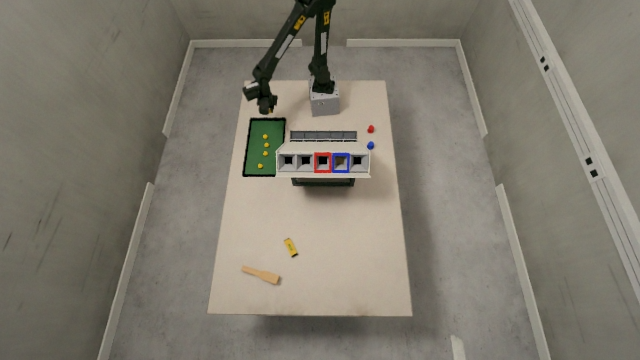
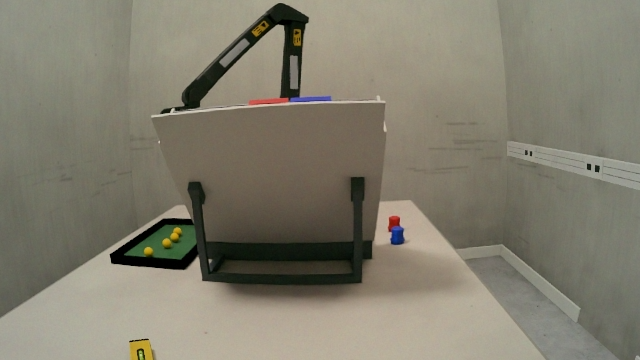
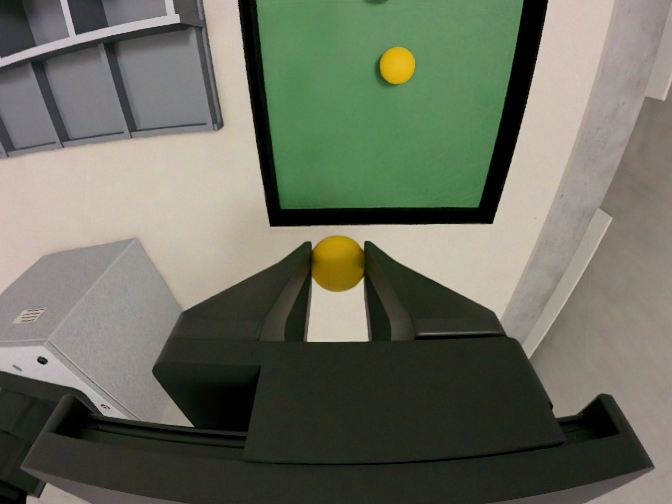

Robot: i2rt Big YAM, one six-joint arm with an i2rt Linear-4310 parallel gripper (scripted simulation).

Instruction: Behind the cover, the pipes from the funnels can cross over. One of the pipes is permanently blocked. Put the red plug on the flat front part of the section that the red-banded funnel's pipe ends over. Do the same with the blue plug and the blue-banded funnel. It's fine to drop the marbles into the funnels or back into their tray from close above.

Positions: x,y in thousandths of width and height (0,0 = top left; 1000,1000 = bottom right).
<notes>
In view: the gripper (image 3: 502,501), a green marble tray (image 2: 263,718), a yellow marble (image 3: 592,130), a yellow marble (image 3: 502,523) and a white funnel cover (image 1: 451,407).
The green marble tray also shows in image 1 (image 1: 429,357) and in image 3 (image 3: 504,289).
</notes>
